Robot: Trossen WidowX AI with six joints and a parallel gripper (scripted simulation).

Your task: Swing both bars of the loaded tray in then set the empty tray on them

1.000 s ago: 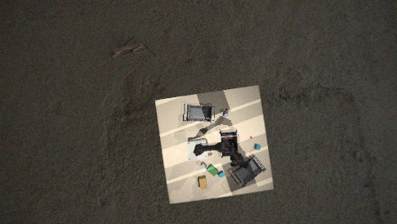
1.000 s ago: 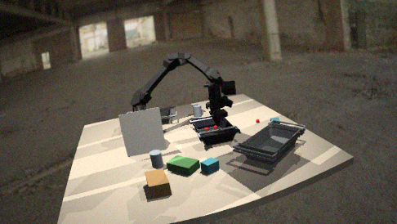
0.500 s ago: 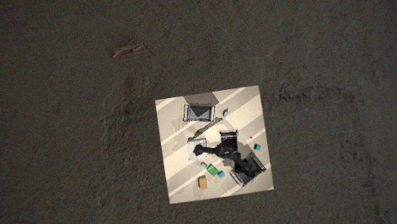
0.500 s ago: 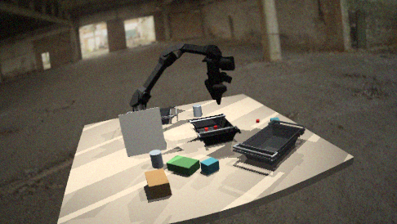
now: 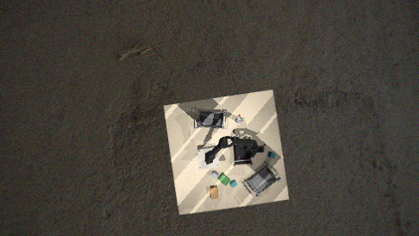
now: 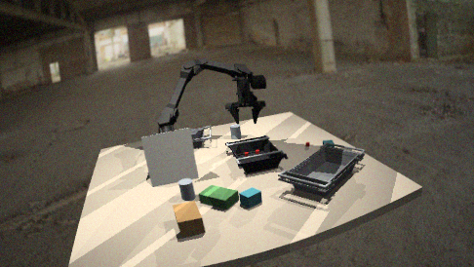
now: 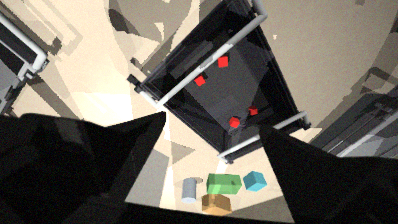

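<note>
My gripper tip is now 240 mm past the light grey tray, 370 mm to the right of it and 110 mm above it. Also, from my gripper tip: small red cube 280 mm ahead, 90 mm to the right, 150 mm below; green block 290 mm behind, 320 mm to the right, 140 mm below; orange block 440 mm behind, 430 mm to the right, 130 mm below.
</note>
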